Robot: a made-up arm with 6 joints. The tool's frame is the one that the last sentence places.
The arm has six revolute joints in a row. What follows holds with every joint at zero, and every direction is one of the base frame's.
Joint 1 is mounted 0.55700 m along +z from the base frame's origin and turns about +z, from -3.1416 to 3.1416 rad.
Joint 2 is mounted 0.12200 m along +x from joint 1 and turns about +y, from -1.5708 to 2.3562 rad.
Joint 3 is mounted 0.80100 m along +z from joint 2 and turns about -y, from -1.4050 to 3.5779 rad.
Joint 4 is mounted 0.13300 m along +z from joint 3 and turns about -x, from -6.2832 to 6.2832 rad.
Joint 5 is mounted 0.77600 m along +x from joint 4 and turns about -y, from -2.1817 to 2.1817 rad.
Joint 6 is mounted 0.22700 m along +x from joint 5 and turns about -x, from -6.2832 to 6.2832 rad.
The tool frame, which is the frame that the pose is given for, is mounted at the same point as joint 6; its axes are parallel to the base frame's.
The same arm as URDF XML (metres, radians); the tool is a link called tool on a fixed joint. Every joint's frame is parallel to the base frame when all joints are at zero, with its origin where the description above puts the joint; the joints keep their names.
<robot name="arm">
  <joint name="tool_joint" type="fixed">
    <parent link="link6"/>
    <child link="tool"/>
    <origin xyz="0.0000 0.0000 0.0000" rpy="0.0000 0.0000 0.0000"/>
  </joint>
  <joint name="joint 6" type="revolute">
    <parent link="link5"/>
    <child link="link6"/>
    <origin xyz="0.2270 0.0000 0.0000" rpy="0.0000 0.0000 0.0000"/>
    <axis xyz="-1 0 0"/>
    <limit lower="-6.2832" upper="6.2832"/>
  </joint>
  <joint name="joint 5" type="revolute">
    <parent link="link4"/>
    <child link="link5"/>
    <origin xyz="0.7760 0.0000 0.0000" rpy="0.0000 0.0000 0.0000"/>
    <axis xyz="0 -1 0"/>
    <limit lower="-2.1817" upper="2.1817"/>
  </joint>
  <joint name="joint 4" type="revolute">
    <parent link="link3"/>
    <child link="link4"/>
    <origin xyz="0.0000 0.0000 0.1330" rpy="0.0000 0.0000 0.0000"/>
    <axis xyz="-1 0 0"/>
    <limit lower="-6.2832" upper="6.2832"/>
  </joint>
  <joint name="joint 3" type="revolute">
    <parent link="link2"/>
    <child link="link3"/>
    <origin xyz="0.0000 0.0000 0.8010" rpy="0.0000 0.0000 0.0000"/>
    <axis xyz="0 -1 0"/>
    <limit lower="-1.4050" upper="3.5779"/>
  </joint>
  <joint name="joint 2" type="revolute">
    <parent link="link1"/>
    <child link="link2"/>
    <origin xyz="0.1220 0.0000 0.0000" rpy="0.0000 0.0000 0.0000"/>
    <axis xyz="0 1 0"/>
    <limit lower="-1.5708" upper="2.3562"/>
  </joint>
  <joint name="joint 1" type="revolute">
    <parent link="base"/>
    <child link="link1"/>
    <origin xyz="0.0000 0.0000 0.5570" rpy="0.0000 0.0000 0.0000"/>
    <axis xyz="0 0 1"/>
    <limit lower="-3.1416" upper="3.1416"/>
  </joint>
  <link name="base"/>
  <link name="link1"/>
  <link name="link2"/>
  <link name="link3"/>
  <link name="link4"/>
  <link name="link5"/>
  <link name="link6"/>
  <link name="tool"/>
</robot>

